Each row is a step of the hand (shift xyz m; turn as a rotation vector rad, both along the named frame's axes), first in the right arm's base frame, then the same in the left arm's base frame.
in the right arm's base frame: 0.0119 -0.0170 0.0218 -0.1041 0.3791 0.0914
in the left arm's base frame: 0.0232 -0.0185 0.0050 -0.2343 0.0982 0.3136
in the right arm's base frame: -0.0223 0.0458 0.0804 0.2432 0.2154 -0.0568
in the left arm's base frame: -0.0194 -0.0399 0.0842 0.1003 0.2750 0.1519
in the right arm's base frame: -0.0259 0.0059 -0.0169 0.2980 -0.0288 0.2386
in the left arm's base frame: -0.0291 0.0023 -0.0117 0.3291 -0.0346 0.1925
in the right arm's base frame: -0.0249 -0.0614 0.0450 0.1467 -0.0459 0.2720
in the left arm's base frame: 0.0169 -0.0766 -0.0162 0.2146 -0.1395 0.1791
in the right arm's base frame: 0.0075 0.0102 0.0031 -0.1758 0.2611 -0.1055
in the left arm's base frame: 0.0027 0.0072 0.0105 -0.2932 0.1319 0.0829
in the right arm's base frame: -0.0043 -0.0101 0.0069 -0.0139 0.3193 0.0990
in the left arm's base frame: 0.0025 -0.0124 -0.0030 -0.1283 0.1033 0.2912
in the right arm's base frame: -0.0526 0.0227 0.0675 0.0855 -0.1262 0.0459
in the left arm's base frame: -0.0385 -0.0585 0.0541 0.1409 -0.0600 -0.0435
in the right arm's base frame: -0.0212 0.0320 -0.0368 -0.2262 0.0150 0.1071
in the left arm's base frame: -0.0416 0.0325 -0.0063 -0.1748 -0.1732 0.0480
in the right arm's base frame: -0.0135 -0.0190 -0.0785 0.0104 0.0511 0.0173
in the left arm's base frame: -0.0228 0.0363 -0.0698 -0.0093 0.0216 0.0497
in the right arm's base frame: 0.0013 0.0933 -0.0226 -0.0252 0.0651 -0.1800
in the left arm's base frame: -0.0457 0.0677 0.0504 -0.0954 0.1462 -0.0825
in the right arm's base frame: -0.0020 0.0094 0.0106 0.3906 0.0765 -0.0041
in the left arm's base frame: -0.0032 -0.0029 0.0136 0.3018 0.2331 0.1141
